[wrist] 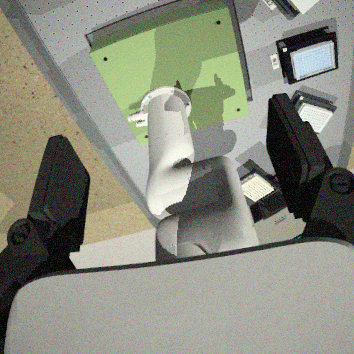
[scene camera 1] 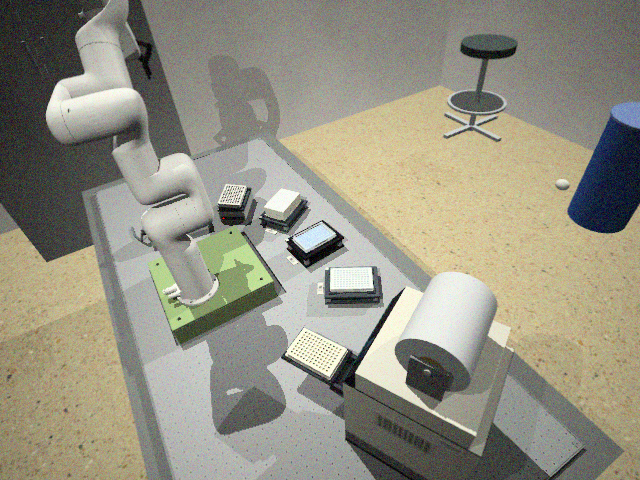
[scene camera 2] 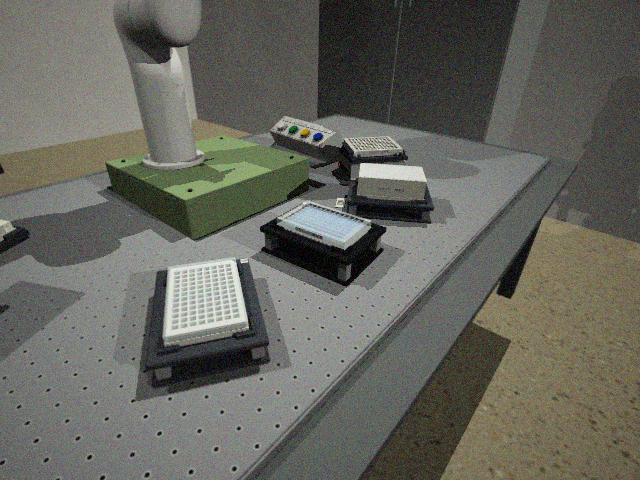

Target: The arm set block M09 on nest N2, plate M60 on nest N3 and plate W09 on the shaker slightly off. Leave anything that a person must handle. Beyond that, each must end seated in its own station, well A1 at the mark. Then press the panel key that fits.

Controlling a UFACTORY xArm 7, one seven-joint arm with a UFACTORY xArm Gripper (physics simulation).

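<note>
My gripper [wrist: 169,136] is open and empty, high above the arm's base. A tall white block [scene camera 1: 282,201] [scene camera 2: 391,181] [wrist: 306,4] stands on a dark nest [scene camera 2: 419,205] near the shaker. A plate with a pale blue top [scene camera 1: 313,236] [scene camera 2: 324,222] [wrist: 314,59] lies on the middle nest [scene camera 2: 376,238]. A white well plate [scene camera 1: 351,279] [scene camera 2: 206,299] [wrist: 316,117] lies on another nest [scene camera 1: 353,298] [scene camera 2: 258,315]. A well plate [scene camera 1: 234,195] [scene camera 2: 373,145] sits on the shaker [scene camera 1: 232,214], which shows a red light. Station labels, plate names and small seating offsets are too small to read surely.
The key panel [scene camera 2: 297,144] has whitish, green, yellow and blue keys. A cream plate [scene camera 1: 317,352] [wrist: 257,186] lies on a tray beside a large beige instrument [scene camera 1: 387,434] with a white cylinder [scene camera 1: 449,325] on top. The green base [scene camera 1: 232,268] [scene camera 2: 248,188] [wrist: 130,65] carries the arm.
</note>
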